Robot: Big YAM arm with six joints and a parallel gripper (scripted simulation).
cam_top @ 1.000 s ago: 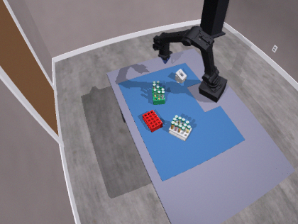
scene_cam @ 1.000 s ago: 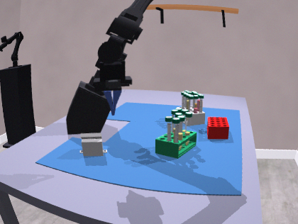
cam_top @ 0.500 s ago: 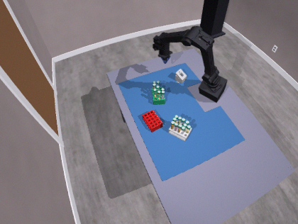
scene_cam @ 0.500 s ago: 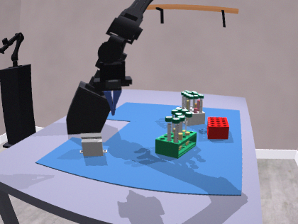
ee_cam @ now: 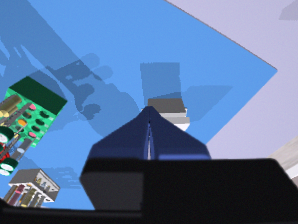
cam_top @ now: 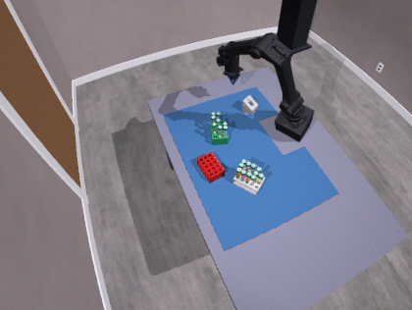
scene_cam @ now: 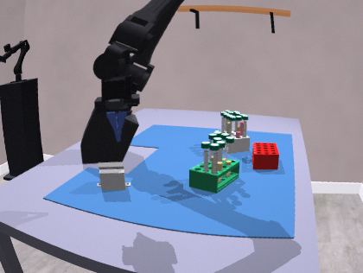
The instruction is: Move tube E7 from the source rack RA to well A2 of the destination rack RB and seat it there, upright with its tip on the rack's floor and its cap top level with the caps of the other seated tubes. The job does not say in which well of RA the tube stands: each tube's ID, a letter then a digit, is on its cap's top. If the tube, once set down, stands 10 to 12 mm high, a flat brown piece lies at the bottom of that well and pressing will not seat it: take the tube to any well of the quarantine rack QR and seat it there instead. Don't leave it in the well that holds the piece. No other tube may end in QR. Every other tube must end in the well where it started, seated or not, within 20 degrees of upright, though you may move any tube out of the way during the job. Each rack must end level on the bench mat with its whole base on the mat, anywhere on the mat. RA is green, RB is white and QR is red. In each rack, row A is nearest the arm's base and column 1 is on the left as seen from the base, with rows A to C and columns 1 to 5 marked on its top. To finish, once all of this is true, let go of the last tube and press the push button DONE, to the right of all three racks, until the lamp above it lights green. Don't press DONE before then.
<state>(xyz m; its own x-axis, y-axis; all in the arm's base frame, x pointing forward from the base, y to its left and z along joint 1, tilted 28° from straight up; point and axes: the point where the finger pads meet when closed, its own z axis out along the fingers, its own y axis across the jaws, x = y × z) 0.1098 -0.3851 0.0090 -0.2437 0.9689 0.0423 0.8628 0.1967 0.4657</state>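
My gripper is now 7 cm past the grey done button box, 11 cm to the right of it and 14 cm above it. Round my hand: green rack ra: 21 cm ahead, 17 cm to the left, 14 cm below; then red rack QR: 37 cm ahead, 33 cm to the left, 14 cm below; then white rack RB: 26 cm ahead, 50 cm to the left, 14 cm below.
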